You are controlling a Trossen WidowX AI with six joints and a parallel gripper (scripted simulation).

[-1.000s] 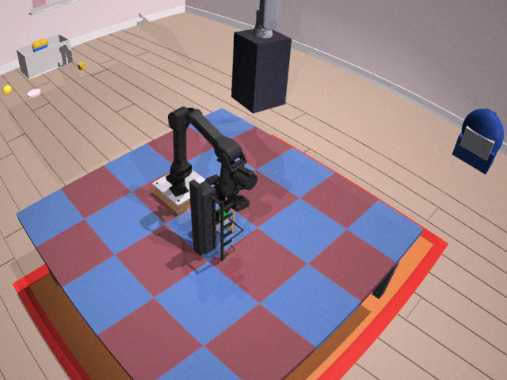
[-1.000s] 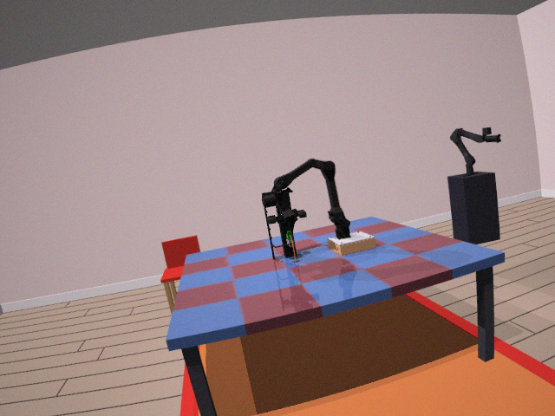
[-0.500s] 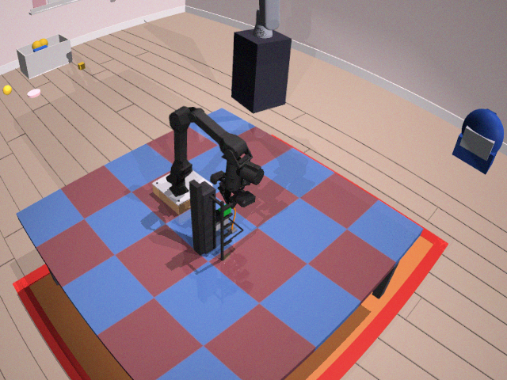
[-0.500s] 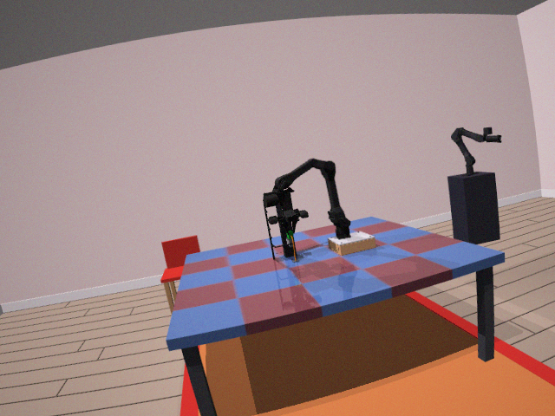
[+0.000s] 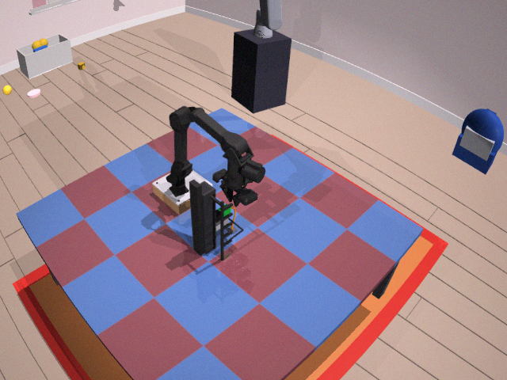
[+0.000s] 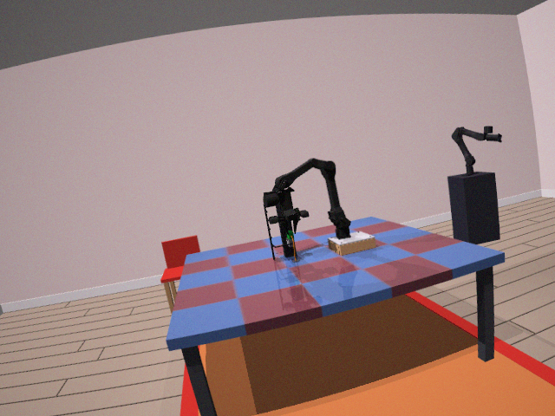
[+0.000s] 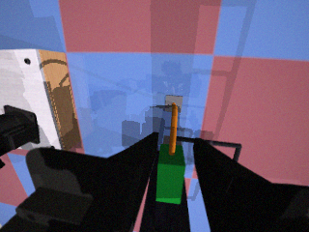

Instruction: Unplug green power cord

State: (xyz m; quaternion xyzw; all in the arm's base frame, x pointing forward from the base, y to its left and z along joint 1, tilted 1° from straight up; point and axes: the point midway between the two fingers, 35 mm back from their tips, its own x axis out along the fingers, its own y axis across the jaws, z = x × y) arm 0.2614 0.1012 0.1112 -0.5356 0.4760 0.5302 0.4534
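My gripper tip is now 60 mm to the left of the green plug and 10 mm short of it. From my gripper tip the other things lie so: thin black rack 120 mm to the right, 110 mm ahead, 10 mm above; then black power strip 140 mm to the right, 30 mm ahead, 10 mm above.
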